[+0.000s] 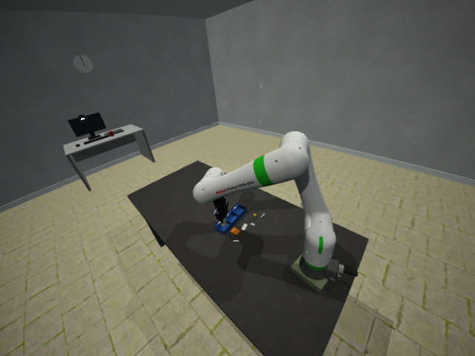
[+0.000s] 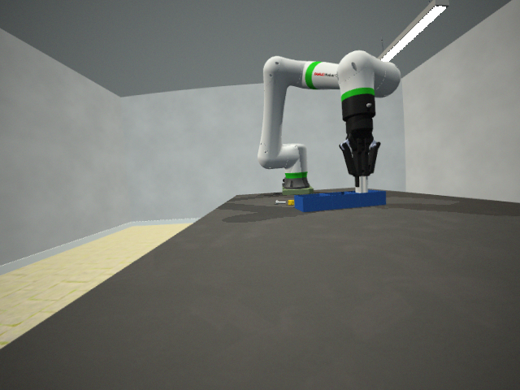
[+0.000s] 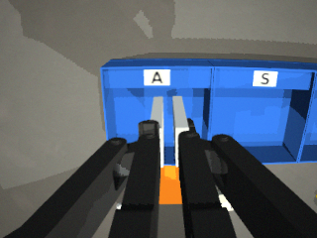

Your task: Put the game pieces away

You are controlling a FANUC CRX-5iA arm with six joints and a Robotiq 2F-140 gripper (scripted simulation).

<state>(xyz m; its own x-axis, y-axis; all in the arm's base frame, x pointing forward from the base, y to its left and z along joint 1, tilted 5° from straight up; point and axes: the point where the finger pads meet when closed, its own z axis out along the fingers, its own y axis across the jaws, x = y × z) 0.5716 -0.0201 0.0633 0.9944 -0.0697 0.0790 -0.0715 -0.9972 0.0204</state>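
Now: hand 180 mm to the left of the yellow die, 130 mm past it and 40 mm above it. Also, from my hand: white domino (120 mm behind, 60 mm to the right, 50 mm below); orange tile (80 mm behind, 50 mm below); blue bin (80 mm to the right, 30 mm below, 10 mm behind).
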